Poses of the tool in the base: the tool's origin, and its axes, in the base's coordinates. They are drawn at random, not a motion.
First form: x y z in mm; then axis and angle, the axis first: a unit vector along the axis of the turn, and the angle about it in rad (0 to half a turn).
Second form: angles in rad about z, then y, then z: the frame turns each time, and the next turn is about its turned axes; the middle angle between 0 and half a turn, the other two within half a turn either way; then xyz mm. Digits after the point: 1 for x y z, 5 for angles.
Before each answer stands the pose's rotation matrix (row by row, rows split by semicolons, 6 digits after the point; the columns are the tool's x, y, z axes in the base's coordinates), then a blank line. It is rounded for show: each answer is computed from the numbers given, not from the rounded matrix.
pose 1, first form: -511.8 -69.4 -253.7 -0.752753 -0.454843 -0.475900 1.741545
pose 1, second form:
0.493000 0.869542 -0.029122; -0.068417 0.072115 0.995047; 0.867335 -0.488566 0.095044

1.60006 1.47561 -2.62860 -511.8 -69.4 -253.7
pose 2, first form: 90.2 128.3 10.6 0.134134 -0.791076 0.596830 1.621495
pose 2, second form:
-0.031773 -0.707551 -0.705948; 0.484576 0.606838 -0.630026; 0.874172 -0.362103 0.323581

-2.41296 1.24128 -2.74888 90.2 128.3 10.6
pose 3, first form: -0.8 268.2 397.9 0.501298 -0.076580 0.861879 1.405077
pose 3, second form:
0.374807 -0.882128 0.285254; 0.818015 0.169859 -0.549545; 0.436316 0.439316 0.785258

-1.09201 0.66768 2.35277 -0.8 268.2 397.9
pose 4, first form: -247.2 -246.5 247.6 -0.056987 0.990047 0.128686 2.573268
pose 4, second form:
-0.836819 -0.173232 0.519350; -0.034709 0.963498 0.265454; -0.546378 0.204111 -0.812287

0.47251 2.51886 0.35752 -247.2 -246.5 247.6
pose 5, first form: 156.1 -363.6 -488.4 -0.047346 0.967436 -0.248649 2.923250
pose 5, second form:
-0.971828 -0.036661 0.232824; -0.144381 0.873385 -0.465137; -0.186293 -0.485648 -0.854073

-1.10671 2.59456 -1.20451 156.1 -363.6 -488.4
